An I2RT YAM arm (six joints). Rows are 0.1 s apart.
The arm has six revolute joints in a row. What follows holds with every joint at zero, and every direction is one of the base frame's. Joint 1 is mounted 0.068 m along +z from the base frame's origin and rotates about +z. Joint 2 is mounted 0.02 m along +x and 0.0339 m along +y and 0.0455 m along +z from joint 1 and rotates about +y. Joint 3 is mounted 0.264 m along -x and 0.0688 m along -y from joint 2 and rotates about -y. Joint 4 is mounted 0.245 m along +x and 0.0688 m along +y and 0.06 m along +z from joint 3 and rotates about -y. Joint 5 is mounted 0.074 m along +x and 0.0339 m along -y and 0.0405 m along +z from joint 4 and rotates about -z. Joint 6 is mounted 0.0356 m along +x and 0.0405 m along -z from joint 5 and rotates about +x. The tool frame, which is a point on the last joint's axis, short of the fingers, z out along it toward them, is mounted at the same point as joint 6; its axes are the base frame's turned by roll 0, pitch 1.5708 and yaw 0 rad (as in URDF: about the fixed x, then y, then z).
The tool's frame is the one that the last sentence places.
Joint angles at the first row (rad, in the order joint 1, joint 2, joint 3, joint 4, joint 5, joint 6):
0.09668, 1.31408, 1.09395, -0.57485, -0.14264, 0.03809
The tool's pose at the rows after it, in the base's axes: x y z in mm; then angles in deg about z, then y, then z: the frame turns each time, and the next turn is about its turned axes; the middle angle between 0 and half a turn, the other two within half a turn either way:
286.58 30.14 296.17 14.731 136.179 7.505
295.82 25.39 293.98 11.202 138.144 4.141
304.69 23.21 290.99 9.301 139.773 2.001
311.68 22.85 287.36 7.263 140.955 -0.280
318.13 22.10 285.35 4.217 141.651 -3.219
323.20 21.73 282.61 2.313 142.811 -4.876
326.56 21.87 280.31 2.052 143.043 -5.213
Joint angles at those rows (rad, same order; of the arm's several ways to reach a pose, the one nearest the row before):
0.09061, 1.34449, 1.12348, -0.59192, -0.11500, 0.01033
0.07609, 1.38758, 1.15814, -0.61438, -0.07958, -0.01686
0.06902, 1.42928, 1.18875, -0.63032, -0.06021, -0.03641
0.06904, 1.46202, 1.20829, -0.63641, -0.03635, -0.04974
0.06904, 1.49007, 1.22874, -0.64015, -0.00283, -0.05976
0.06904, 1.51609, 1.24747, -0.65330, 0.01733, -0.06226
0.06904, 1.53048, 1.25310, -0.64865, 0.01998, -0.06443

